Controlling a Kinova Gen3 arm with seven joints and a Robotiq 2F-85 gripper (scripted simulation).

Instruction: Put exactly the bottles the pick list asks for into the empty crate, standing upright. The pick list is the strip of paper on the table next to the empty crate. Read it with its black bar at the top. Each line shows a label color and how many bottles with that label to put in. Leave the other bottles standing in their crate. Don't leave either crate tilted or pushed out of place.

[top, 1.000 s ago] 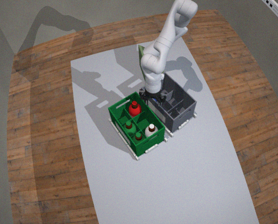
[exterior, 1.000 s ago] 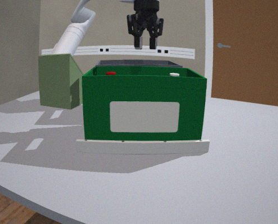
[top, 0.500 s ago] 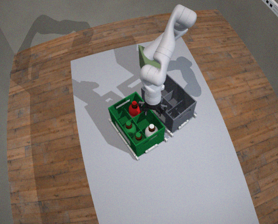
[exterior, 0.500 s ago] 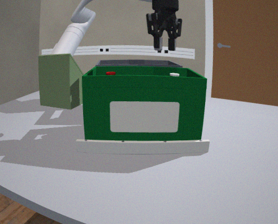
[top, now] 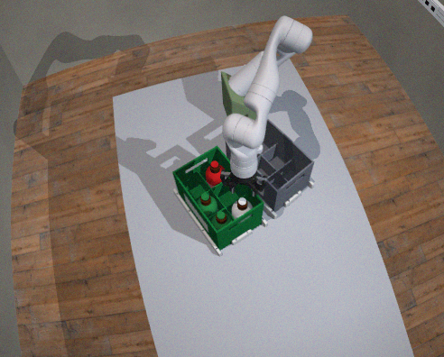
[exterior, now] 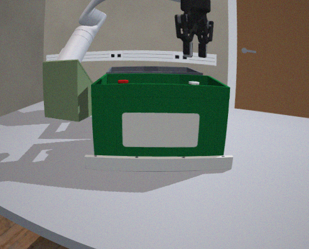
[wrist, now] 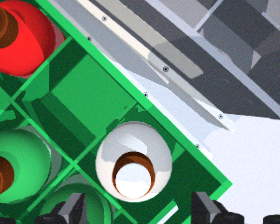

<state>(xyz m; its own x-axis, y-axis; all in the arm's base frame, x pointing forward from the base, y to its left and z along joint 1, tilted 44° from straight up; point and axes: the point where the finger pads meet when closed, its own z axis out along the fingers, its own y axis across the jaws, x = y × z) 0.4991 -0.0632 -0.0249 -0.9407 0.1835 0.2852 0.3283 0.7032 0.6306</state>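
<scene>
Now: hand 150 mm above the white-label bottle. Round my hand: grey crate (170 mm behind, 160 mm below, 130 mm to the left); then green crate (160 mm below, 80 mm to the right, 60 mm behind); then red-label bottle (160 mm behind, 150 mm below, 70 mm to the right).
</scene>
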